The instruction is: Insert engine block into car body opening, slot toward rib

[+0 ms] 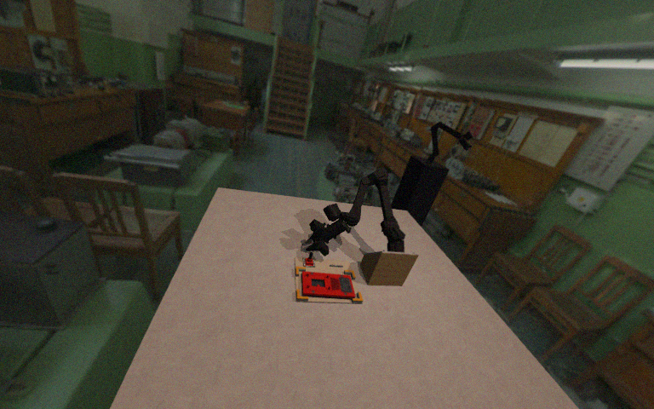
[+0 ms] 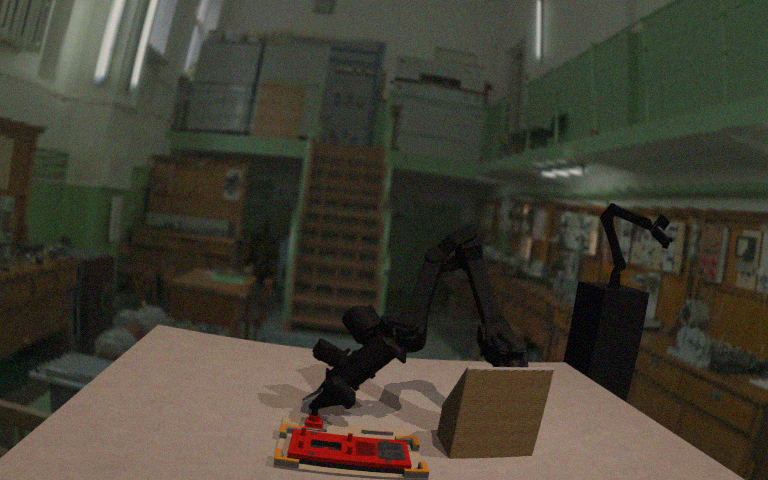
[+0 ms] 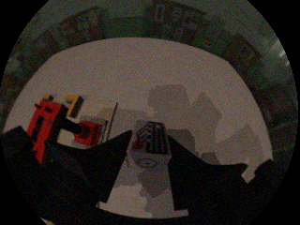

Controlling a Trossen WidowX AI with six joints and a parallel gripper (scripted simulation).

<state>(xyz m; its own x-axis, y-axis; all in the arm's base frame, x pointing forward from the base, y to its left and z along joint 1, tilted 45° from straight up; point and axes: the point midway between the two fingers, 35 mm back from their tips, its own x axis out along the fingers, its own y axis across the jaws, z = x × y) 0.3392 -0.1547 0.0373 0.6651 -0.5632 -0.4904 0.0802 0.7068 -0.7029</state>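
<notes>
The engine block is 2 cm behind my gripper tip. Round my gripper tip: dark post 9 cm to the left, 2 cm above, 1 cm behind.
</notes>
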